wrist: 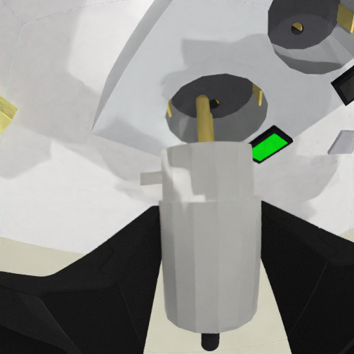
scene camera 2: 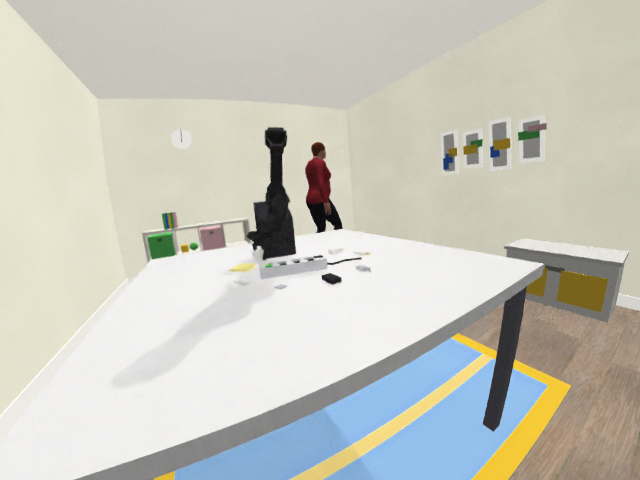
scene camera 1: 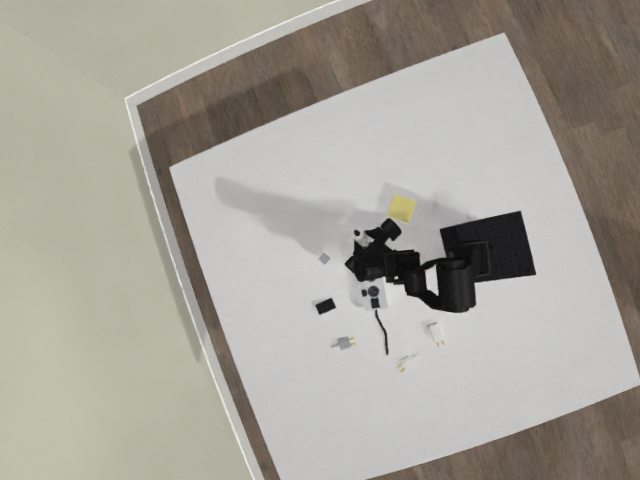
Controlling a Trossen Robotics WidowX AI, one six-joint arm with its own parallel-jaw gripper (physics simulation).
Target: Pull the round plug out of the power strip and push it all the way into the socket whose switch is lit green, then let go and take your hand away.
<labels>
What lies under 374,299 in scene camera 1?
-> A power strip.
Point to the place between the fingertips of my gripper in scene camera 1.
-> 359,236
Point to a power strip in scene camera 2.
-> At 278,268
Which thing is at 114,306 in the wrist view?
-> My gripper.
</labels>
